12 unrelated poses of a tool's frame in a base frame.
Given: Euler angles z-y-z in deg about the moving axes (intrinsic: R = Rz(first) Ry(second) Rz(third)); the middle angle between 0 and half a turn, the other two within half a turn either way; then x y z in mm.
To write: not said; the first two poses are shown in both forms.
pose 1, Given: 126.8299 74.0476 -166.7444 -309.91 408.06 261.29
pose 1, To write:
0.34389 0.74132 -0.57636
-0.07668 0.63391 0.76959
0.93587 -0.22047 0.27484
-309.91 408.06 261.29

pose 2, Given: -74.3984 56.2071 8.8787 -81.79 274.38 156.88
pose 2, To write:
0.29645 0.92853 0.22351
-0.48777 0.34841 -0.80043
-0.82110 0.12827 0.55619
-81.79 274.38 156.88

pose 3, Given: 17.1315 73.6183 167.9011 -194.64 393.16 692.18
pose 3, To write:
-0.32528 0.23153 0.91684
0.11907 -0.95182 0.28261
0.93809 0.20109 0.28204
-194.64 393.16 692.18

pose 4, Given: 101.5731 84.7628 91.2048 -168.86 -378.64 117.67
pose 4, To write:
-0.97907 0.03891 -0.19978
-0.20245 -0.08519 0.97558
0.02094 0.99561 0.09128
-168.86 -378.64 117.67

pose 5, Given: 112.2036 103.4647 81.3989 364.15 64.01 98.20
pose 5, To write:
-0.90227 -0.22547 -0.36751
-0.40589 0.15664 0.90040
-0.14544 0.96158 -0.23285
364.15 64.01 98.20

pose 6, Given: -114.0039 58.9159 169.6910 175.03 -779.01 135.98
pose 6, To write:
0.37012 -0.86118 -0.34839
0.39123 0.48464 -0.78235
0.84259 0.15326 0.51630
175.03 -779.01 135.98

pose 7, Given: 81.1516 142.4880 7.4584 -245.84 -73.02 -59.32
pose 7, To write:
-0.24924 -0.96390 0.09367
-0.75719 0.25426 0.60168
-0.60378 0.07904 -0.79323
-245.84 -73.02 -59.32

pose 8, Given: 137.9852 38.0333 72.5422 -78.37 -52.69 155.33
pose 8, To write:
-0.81406 0.35745 -0.45776
-0.55059 -0.72580 0.41238
-0.18484 0.58774 0.78765
-78.37 -52.69 155.33

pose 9, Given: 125.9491 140.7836 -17.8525 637.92 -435.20 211.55
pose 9, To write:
0.68112 -0.63112 -0.37117
-0.41703 -0.75108 0.51183
-0.60181 -0.19383 -0.77476
637.92 -435.20 211.55

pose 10, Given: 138.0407 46.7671 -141.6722 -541.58 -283.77 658.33
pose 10, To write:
0.81422 0.20862 -0.54178
0.10190 0.86737 0.48713
0.57155 -0.45183 0.68497
-541.58 -283.77 658.33

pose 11, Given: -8.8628 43.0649 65.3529 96.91 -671.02 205.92
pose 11, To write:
0.44107 -0.59184 0.67467
0.85110 0.51435 -0.10520
-0.28476 0.62062 0.73058
96.91 -671.02 205.92

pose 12, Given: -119.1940 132.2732 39.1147 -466.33 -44.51 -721.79
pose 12, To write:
0.80531 0.47033 -0.36092
0.14789 -0.74891 -0.64595
-0.57411 0.46681 -0.67267
-466.33 -44.51 -721.79

